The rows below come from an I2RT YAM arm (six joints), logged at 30 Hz.
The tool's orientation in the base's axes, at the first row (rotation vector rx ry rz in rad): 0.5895 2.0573 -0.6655
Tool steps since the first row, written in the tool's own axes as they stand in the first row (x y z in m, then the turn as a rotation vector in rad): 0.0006 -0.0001 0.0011 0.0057 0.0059 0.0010; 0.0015 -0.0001 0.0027 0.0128 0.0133 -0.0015; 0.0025 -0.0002 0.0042 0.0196 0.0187 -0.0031; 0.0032 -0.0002 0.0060 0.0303 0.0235 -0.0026; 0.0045 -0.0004 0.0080 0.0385 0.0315 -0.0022; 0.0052 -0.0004 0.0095 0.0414 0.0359 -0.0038; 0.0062 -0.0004 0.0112 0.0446 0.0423 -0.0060; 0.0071 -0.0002 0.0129 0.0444 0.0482 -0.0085; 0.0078 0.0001 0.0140 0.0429 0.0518 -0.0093; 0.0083 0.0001 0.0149 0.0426 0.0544 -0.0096; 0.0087 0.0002 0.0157 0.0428 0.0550 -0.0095; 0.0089 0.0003 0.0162 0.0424 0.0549 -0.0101
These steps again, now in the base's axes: 0.0003 -0.0007 -0.0010 0.0014 0.0047 -0.0067; 0.0008 -0.0016 -0.0025 0.0009 0.0129 -0.0132; 0.0011 -0.0025 -0.0041 -0.0001 0.0191 -0.0195; 0.0018 -0.0035 -0.0055 -0.0023 0.0240 -0.0299; 0.0022 -0.0048 -0.0075 -0.0012 0.0310 -0.0389; 0.0027 -0.0056 -0.0088 -0.0009 0.0358 -0.0417; 0.0032 -0.0066 -0.0105 0.0001 0.0425 -0.0448; 0.0039 -0.0074 -0.0121 0.0024 0.0485 -0.0449; 0.0044 -0.0078 -0.0133 0.0050 0.0514 -0.0441; 0.0047 -0.0083 -0.0142 0.0066 0.0535 -0.0443; 0.0050 -0.0086 -0.0149 0.0069 0.0539 -0.0446; 0.0053 -0.0089 -0.0153 0.0067 0.0542 -0.0440
